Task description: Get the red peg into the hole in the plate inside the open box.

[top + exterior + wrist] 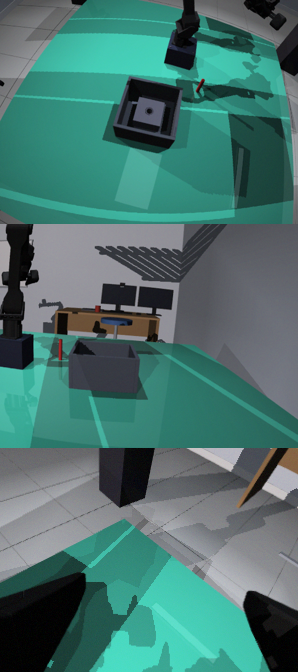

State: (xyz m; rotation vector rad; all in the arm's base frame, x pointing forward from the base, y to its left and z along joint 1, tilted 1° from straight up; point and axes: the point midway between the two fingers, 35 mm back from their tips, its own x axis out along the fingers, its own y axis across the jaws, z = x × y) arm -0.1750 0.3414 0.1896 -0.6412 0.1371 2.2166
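Right now my gripper tip is 34 cm short of the red peg, 23 cm to the left of it and 24 cm above it. Round my gripper tip: dark grey box: 53 cm ahead, 38 cm to the right, 25 cm below; then grey plate: 53 cm ahead, 38 cm to the right, 23 cm below.
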